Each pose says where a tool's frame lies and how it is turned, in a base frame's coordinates. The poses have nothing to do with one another.
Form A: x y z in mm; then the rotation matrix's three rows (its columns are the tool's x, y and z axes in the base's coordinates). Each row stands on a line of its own.
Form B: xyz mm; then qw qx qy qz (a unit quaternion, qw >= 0). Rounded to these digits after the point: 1 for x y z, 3 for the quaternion.
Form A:
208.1, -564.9, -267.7
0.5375, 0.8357, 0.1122
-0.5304, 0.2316, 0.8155
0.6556, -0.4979, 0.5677
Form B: 208.1, -564.9, -267.7, 0.764, -0.430, -0.178, -0.447
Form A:
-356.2, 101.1, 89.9
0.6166, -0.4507, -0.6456
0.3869, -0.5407, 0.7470
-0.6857, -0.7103, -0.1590
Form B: -356.2, 101.1, 89.9, 0.479, -0.761, 0.021, 0.437
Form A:
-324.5, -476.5, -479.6
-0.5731, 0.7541, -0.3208
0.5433, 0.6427, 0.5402
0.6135, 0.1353, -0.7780
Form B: -324.5, -476.5, -479.6, 0.270, -0.375, -0.865, -0.195
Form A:
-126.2, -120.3, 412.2
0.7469, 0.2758, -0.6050
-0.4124, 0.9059, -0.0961
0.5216, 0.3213, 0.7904
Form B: -126.2, -120.3, 412.2, 0.928, 0.112, -0.304, -0.185
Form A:
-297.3, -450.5, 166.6
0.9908, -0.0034, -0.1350
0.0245, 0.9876, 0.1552
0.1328, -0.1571, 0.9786
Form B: -297.3, -450.5, 166.6, 0.995, -0.078, -0.067, 0.007
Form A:
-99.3, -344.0, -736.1
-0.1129, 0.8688, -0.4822
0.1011, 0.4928, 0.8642
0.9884, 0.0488, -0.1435
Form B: -99.3, -344.0, -736.1, 0.556, -0.367, -0.661, -0.345
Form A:
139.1, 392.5, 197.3
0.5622, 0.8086, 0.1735
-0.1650, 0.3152, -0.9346
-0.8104, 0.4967, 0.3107
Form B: 139.1, 392.5, 197.3, 0.740, 0.484, 0.333, -0.329
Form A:
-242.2, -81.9, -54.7
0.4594, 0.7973, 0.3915
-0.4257, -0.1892, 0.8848
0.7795, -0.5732, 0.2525
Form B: -242.2, -81.9, -54.7, 0.617, -0.591, -0.157, -0.496
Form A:
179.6, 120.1, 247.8
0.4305, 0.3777, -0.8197
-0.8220, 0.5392, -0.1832
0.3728, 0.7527, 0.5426
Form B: 179.6, 120.1, 247.8, 0.793, 0.295, -0.376, -0.378
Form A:
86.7, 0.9, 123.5
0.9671, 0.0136, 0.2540
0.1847, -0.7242, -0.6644
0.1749, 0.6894, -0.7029
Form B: 86.7, 0.9, 123.5, 0.367, 0.921, 0.054, 0.116
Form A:
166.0, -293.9, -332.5
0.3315, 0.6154, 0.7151
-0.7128, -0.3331, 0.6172
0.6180, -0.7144, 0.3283
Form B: 166.0, -293.9, -332.5, 0.576, -0.578, 0.042, -0.577
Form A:
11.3, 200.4, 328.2
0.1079, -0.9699, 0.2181
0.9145, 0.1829, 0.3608
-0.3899, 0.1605, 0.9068
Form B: 11.3, 200.4, 328.2, 0.741, -0.068, 0.205, 0.636
